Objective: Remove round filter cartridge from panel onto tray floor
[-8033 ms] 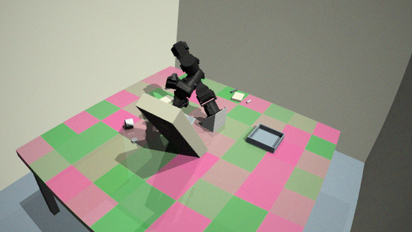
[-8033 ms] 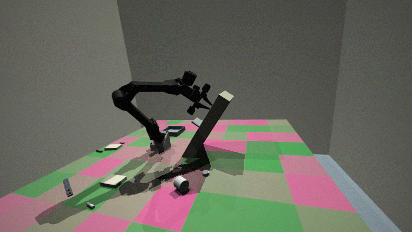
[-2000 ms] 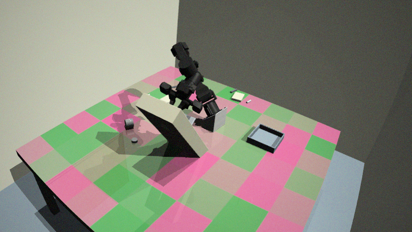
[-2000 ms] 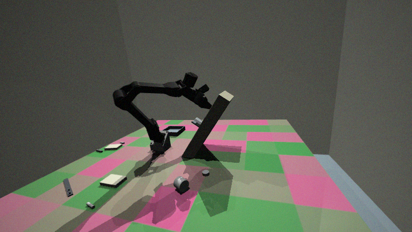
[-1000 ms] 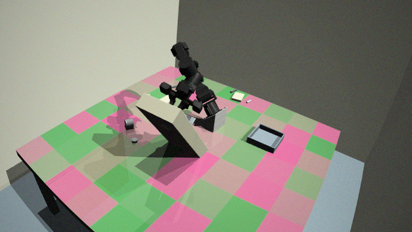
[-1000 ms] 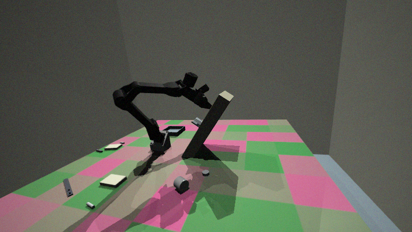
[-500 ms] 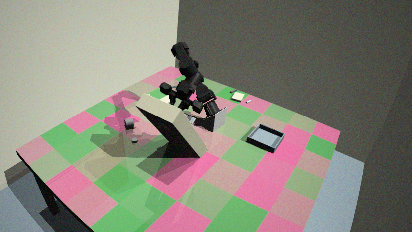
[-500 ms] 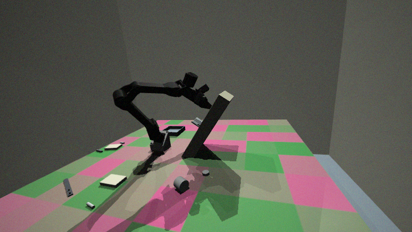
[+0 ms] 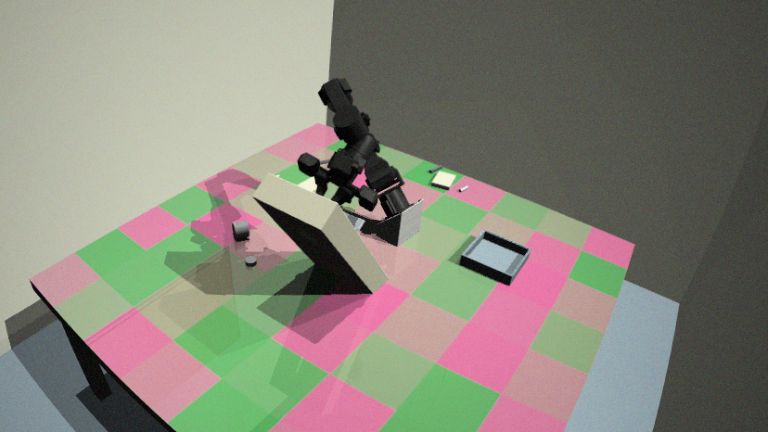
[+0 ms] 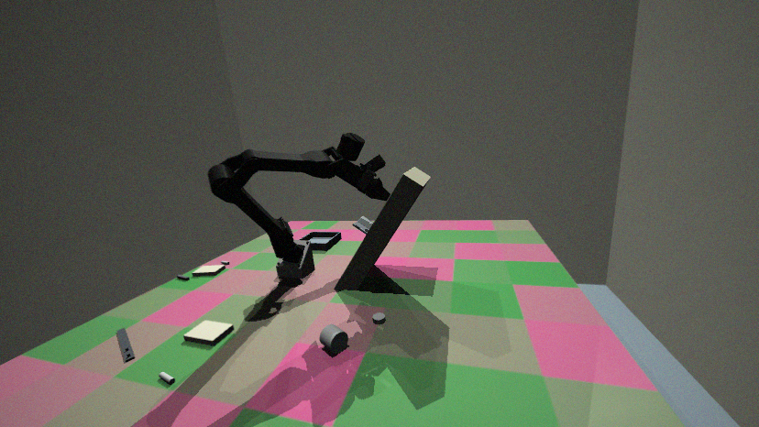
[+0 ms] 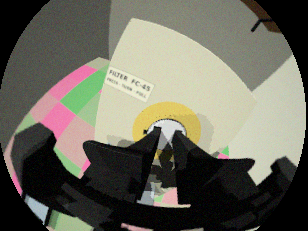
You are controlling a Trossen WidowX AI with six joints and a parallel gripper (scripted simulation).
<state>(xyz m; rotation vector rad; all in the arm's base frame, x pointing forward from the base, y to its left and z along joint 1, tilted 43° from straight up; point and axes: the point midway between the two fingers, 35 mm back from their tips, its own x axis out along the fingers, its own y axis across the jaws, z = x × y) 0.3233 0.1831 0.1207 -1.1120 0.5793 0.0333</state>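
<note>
My gripper tip is now 80 mm above the beige service panel, 40 mm past it and 10 mm to the left of it. From my gripper tip the other things lie so: small disc (240 mm below, 220 mm to the right, 30 mm ahead); then round filter cartridge (10 mm below, 10 mm ahead); then tray (470 mm behind, 240 mm below, 210 mm to the left).
</note>
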